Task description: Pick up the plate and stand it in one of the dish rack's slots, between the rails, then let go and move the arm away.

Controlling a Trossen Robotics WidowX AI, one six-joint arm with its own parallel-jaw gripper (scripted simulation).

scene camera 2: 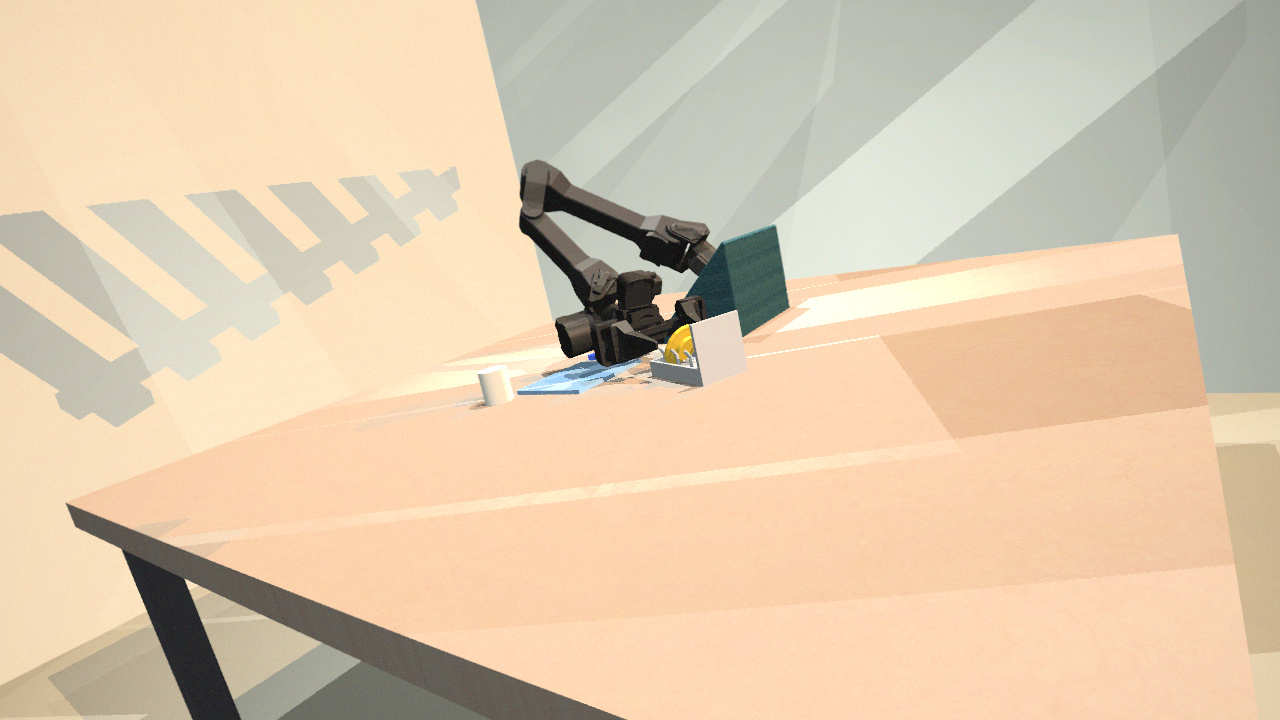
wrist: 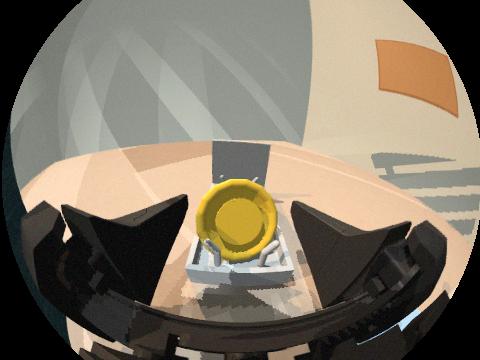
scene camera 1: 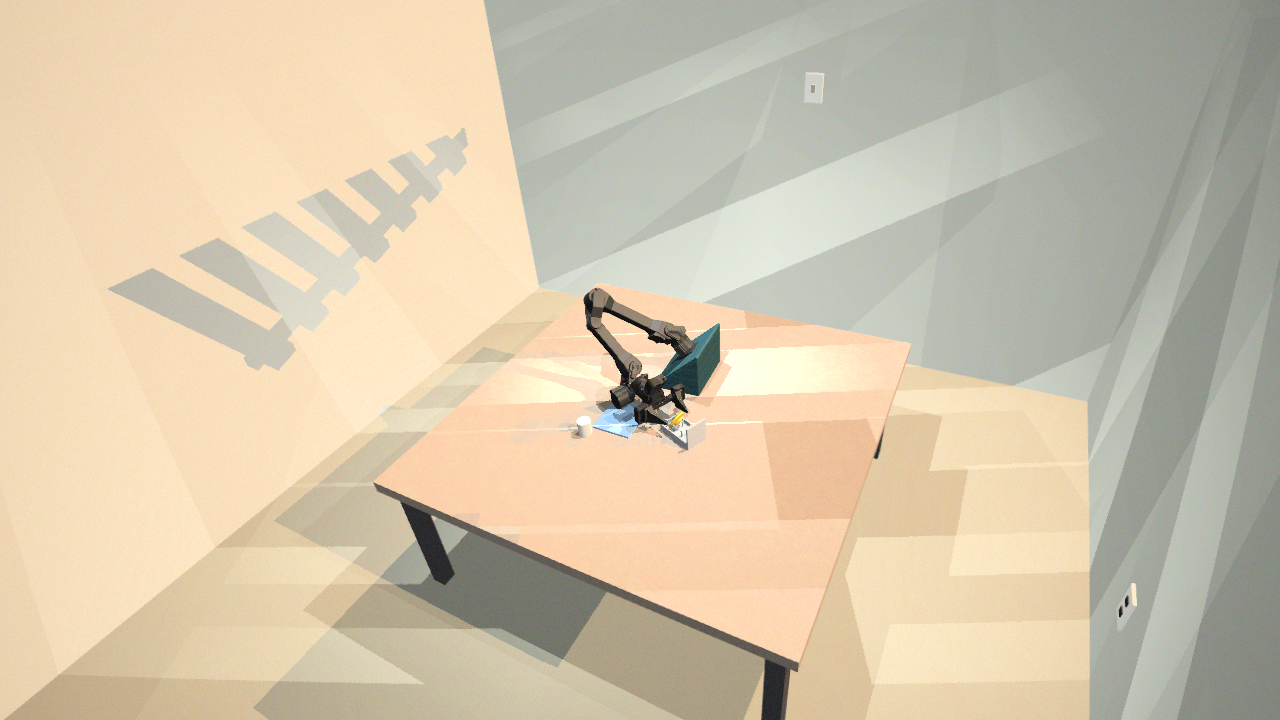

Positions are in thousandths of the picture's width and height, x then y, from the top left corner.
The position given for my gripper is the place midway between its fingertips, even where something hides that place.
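My gripper (scene camera 2: 533, 469) (wrist: 501, 565) (scene camera 1: 529, 581) open, holding nothing. Yellow plate (scene camera 2: 532, 473) (wrist: 499, 601). Dish rack (scene camera 2: 562, 491) (wrist: 570, 738) (scene camera 1: 536, 602).
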